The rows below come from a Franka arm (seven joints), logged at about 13 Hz.
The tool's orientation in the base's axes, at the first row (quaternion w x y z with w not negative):
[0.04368, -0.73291, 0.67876, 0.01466]
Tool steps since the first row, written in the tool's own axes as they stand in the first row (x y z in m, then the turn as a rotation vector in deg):
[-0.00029, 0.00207, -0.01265, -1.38, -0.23, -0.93]
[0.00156, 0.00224, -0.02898, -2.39, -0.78, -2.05]
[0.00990, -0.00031, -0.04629, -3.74, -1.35, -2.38]
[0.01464, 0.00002, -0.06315, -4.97, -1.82, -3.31]
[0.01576, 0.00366, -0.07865, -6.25, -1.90, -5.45]
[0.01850, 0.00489, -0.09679, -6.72, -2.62, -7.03]
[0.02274, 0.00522, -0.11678, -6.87, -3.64, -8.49]
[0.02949, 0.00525, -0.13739, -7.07, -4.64, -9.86]
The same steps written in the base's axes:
[-0.00256, -0.00093, 0.01253, 0.09, 1.31, 1.05]
[-0.00321, -0.00415, 0.02863, 0.51, 2.26, 2.27]
[-0.00067, -0.01370, 0.04531, 0.96, 3.62, 2.73]
[-0.00126, -0.01985, 0.06170, 1.30, 4.80, 3.78]
[-0.00539, -0.02253, 0.07688, 1.20, 5.90, 6.02]
[-0.00709, -0.02687, 0.09467, 1.82, 6.28, 7.66]
[-0.00784, -0.03279, 0.11422, 2.77, 6.39, 9.17]
[-0.00812, -0.04123, 0.13419, 3.70, 6.54, 10.59]

